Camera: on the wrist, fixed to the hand. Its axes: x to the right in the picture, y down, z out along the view.
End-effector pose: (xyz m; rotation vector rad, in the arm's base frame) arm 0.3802 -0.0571 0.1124 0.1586 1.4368 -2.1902
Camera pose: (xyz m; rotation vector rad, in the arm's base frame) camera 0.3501 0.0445 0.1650 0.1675 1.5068 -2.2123
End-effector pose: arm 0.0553 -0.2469 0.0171 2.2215 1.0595 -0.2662
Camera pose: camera -0.0372 -0.1779 0.0431 2.1904 1.1282 -0.2217
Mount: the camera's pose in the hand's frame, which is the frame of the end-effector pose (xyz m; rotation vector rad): -0.0289 -0.0890 -0.0724 -0.0280 0.0430 -0.0429
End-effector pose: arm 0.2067 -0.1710 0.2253 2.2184 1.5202 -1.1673
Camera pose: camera 0.1611 -0.1103 0.3161 2.2170 1.5984 -1.1102
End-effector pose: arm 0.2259 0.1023 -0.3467 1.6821 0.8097 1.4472
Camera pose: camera 0.1510 0.1334 -0.4329 1.6082 0.8402 1.4632
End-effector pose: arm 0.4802 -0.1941 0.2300 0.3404 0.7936 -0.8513
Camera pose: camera 0.3643 -0.1939 0.2060 0.3187 0.8546 -0.8746
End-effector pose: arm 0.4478 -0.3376 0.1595 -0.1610 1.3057 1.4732
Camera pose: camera 0.4887 -0.4296 0.0974 -0.2388 1.3088 1.4591
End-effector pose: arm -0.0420 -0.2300 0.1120 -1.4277 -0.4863 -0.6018
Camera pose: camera -0.1248 -0.3030 0.1545 -1.4309 -0.4771 -0.6747
